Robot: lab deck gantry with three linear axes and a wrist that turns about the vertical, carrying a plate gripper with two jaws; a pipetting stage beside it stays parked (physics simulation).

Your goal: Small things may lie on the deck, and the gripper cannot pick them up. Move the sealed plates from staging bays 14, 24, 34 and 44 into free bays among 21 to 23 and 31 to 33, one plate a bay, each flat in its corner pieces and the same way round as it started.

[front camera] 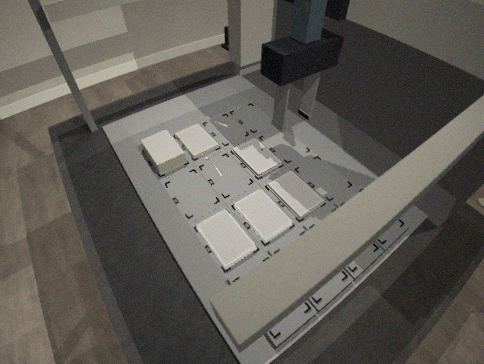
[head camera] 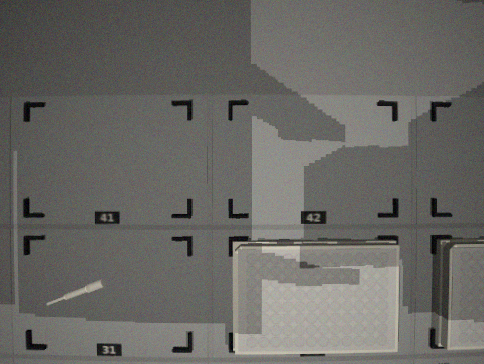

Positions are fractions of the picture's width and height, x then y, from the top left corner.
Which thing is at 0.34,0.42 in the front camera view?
A tall pale block.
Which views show the gripper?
The front camera view only.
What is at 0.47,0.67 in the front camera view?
A white-rimmed plate.
